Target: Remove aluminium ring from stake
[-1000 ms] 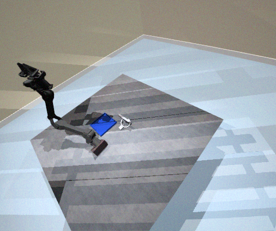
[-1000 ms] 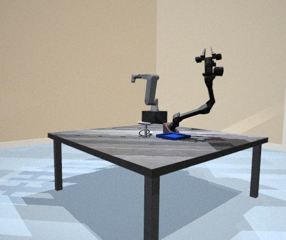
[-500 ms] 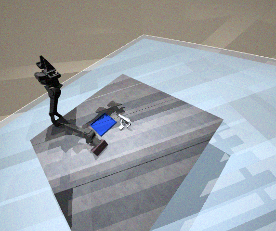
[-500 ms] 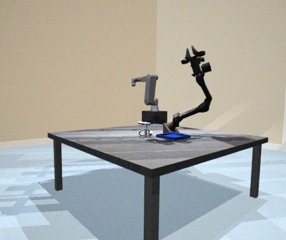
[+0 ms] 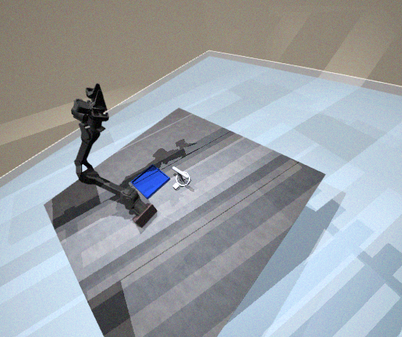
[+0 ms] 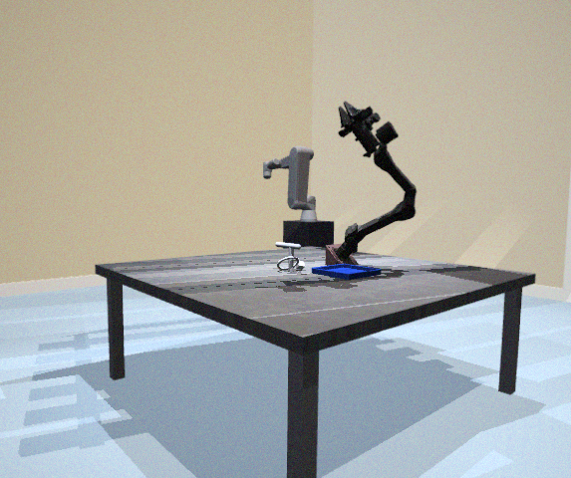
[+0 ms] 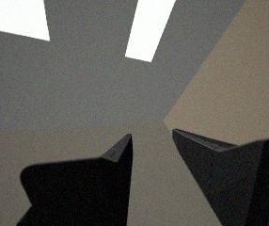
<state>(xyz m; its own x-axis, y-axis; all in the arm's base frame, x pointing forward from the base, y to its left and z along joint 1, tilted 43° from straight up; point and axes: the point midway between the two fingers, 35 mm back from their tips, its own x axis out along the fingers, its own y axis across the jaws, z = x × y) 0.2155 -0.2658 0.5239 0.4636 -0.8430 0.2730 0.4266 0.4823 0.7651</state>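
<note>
The aluminium ring lies 9 cm ahead of my gripper tip, 18 cm to the right of it and 62 cm below it. The rest, counted from my gripper tip: blue tray (3 cm behind, 1 cm to the left, 64 cm below).
</note>
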